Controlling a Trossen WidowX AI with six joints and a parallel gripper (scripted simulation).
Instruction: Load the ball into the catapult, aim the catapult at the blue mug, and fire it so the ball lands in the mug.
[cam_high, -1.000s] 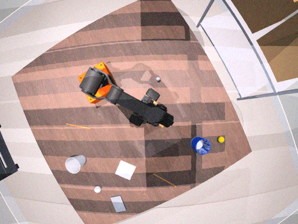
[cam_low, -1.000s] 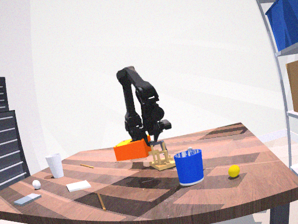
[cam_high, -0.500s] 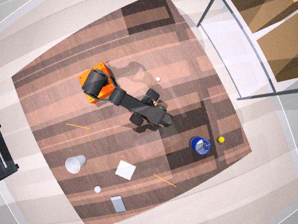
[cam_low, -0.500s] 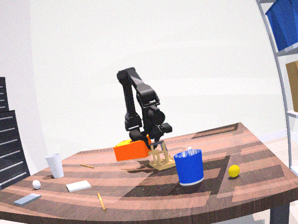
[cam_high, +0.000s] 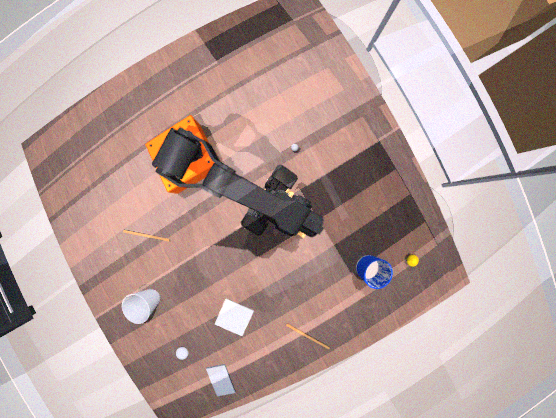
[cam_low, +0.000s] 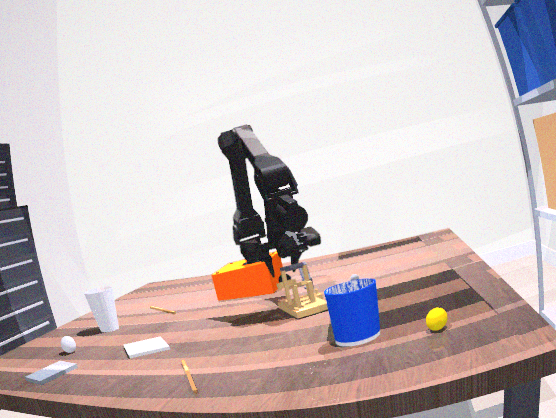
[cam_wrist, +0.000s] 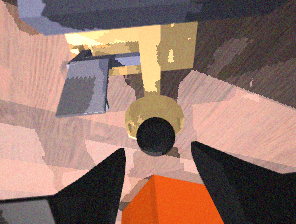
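The dark ball lies 1 cm below my gripper tip. Round my gripper tip: white flat block 36 cm ahead, 20 cm to the right, 7 cm below; then grey ball 14 cm to the left, 12 cm behind, 6 cm below; then blue mug 32 cm ahead, 27 cm to the left, 5 cm below.
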